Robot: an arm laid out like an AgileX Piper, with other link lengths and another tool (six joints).
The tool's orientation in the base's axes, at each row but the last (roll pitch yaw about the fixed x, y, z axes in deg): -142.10 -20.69 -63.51; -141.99 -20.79 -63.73; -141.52 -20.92 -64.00; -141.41 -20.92 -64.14; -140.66 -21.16 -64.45
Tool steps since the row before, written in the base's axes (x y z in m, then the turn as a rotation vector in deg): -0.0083 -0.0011 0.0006 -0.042 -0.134 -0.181; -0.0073 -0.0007 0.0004 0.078 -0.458 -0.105; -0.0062 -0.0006 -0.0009 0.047 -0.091 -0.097; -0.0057 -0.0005 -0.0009 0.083 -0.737 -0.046; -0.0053 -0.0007 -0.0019 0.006 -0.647 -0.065
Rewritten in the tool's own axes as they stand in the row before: -0.0023 0.0053 -0.0061 0.031 0.203 0.102; -0.0023 0.0046 -0.0052 0.379 0.262 0.120; -0.0024 0.0046 -0.0036 0.061 0.077 0.101; -0.0022 0.0043 -0.0032 0.637 0.375 0.075; -0.0022 0.0047 -0.0023 0.523 0.384 0.037
